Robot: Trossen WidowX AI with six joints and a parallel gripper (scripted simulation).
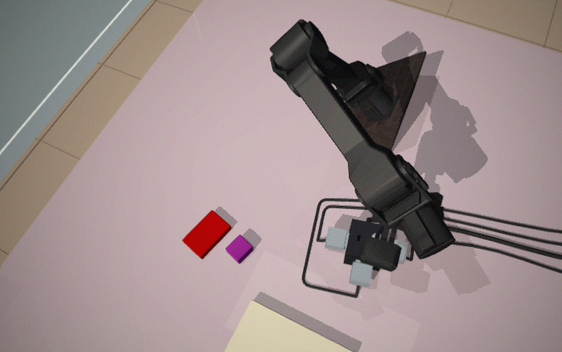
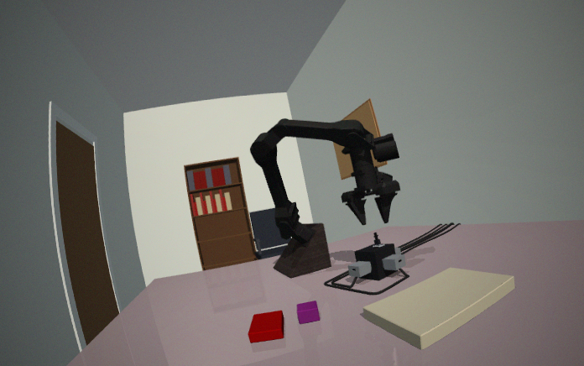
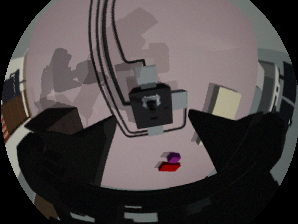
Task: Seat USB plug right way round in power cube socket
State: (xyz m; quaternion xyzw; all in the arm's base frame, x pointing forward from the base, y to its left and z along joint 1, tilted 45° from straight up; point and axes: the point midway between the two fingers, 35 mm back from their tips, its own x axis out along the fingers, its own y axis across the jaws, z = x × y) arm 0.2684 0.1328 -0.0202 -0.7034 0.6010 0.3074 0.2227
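My gripper tip is now 4 cm above the usb plug. Also, from my gripper tip: purple cube 26 cm to the right, 13 cm ahead, 12 cm below; beige slab 29 cm ahead, 12 cm below, 6 cm to the right; red block 34 cm to the right, 14 cm ahead, 13 cm below.
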